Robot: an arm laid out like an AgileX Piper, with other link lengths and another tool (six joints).
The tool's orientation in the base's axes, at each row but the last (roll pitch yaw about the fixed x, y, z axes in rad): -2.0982, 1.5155, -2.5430; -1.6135, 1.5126, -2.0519; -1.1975, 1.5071, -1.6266; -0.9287, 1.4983, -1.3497; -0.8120, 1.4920, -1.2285; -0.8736, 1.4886, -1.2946; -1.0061, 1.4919, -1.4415; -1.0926, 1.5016, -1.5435; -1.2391, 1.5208, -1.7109
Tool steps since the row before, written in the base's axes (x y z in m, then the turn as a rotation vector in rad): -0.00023, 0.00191, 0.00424, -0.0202, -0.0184, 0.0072; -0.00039, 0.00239, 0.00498, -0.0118, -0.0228, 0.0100; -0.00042, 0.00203, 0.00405, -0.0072, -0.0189, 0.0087; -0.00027, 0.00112, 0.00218, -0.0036, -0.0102, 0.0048; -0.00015, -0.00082, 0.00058, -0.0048, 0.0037, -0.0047; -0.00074, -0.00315, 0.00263, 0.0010, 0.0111, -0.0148; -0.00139, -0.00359, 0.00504, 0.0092, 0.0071, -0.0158; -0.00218, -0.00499, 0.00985, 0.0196, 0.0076, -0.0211; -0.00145, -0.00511, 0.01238, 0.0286, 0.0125, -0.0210
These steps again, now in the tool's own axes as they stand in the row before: -0.00428, 0.00142, -0.00115, -0.0057, -0.0256, -0.0105; -0.00508, 0.00171, -0.00138, -0.0085, -0.0262, -0.0010; -0.00417, 0.00143, -0.00113, -0.0075, -0.0207, 0.0015; -0.00226, 0.00078, -0.00061, -0.0041, -0.0110, 0.0011; -0.00052, -0.00084, 0.00022, 0.0043, 0.0017, -0.0061; -0.00239, -0.00334, 0.00074, 0.0139, 0.0114, -0.0044; -0.00476, -0.00417, 0.00046, 0.0153, 0.0114, 0.0047; -0.00949, -0.00604, 0.00052, 0.0206, 0.0167, 0.0137; -0.01210, -0.00579, 0.00123, 0.0202, 0.0251, 0.0195
